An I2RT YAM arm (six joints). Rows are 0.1 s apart.
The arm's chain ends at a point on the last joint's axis. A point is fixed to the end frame.
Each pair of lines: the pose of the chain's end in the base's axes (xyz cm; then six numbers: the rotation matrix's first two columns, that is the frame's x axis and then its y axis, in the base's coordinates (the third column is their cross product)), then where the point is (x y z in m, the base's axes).
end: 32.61, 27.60, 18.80, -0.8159, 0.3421, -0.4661, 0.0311, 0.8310, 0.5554
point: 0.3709 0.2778 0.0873
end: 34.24, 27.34, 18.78, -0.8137, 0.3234, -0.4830, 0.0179, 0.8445, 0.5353
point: 0.3883 0.2732 0.0876
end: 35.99, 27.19, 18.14, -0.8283, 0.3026, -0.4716, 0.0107, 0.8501, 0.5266
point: 0.4040 0.2716 0.0804
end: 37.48, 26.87, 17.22, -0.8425, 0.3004, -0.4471, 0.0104, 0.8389, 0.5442
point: 0.4167 0.2711 0.0703
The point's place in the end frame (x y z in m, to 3 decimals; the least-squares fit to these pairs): 0.011 -0.053 0.096
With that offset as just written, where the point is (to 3 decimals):
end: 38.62, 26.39, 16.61, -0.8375, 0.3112, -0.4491, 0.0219, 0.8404, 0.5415
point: 0.428 0.265 0.064
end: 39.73, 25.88, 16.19, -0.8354, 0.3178, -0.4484, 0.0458, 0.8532, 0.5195
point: 0.438 0.257 0.060
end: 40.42, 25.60, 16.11, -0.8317, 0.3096, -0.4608, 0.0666, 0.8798, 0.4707
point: 0.444 0.247 0.059
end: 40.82, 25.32, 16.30, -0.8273, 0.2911, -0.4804, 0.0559, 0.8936, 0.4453
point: 0.450 0.242 0.062
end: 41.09, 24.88, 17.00, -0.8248, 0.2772, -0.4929, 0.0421, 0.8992, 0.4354
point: 0.454 0.237 0.069
